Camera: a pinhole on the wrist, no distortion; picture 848 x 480 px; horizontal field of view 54.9 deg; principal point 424.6 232.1 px. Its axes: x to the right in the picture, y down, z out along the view. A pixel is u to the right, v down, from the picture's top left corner.
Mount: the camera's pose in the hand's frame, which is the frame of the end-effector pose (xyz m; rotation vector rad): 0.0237 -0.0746 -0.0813 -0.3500 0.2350 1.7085
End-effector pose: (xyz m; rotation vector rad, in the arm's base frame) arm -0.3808 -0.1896 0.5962 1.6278 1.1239 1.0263
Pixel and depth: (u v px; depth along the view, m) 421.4 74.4 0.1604
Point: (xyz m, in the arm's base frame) -0.3088 -0.1640 0.5696
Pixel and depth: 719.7 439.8 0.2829
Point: -0.2445 -0.3258 0.6465
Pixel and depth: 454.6 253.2 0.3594
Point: -0.1385 -0.2743 0.5847
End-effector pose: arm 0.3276 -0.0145 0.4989 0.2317 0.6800 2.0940
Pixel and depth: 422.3 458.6 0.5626
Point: 0.5454 -0.0400 0.9304
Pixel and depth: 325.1 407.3 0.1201
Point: 0.3839 0.0122 0.5012
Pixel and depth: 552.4 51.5 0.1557
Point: 0.3221 0.0349 0.5468
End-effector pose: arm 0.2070 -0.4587 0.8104 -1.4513 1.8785 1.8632
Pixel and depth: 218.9 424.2 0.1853
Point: 0.2091 -0.3416 0.7638
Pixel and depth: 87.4 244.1 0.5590
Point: 0.0046 -0.0034 0.6271
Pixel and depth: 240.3 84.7 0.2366
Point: 0.1209 -0.3451 0.7155
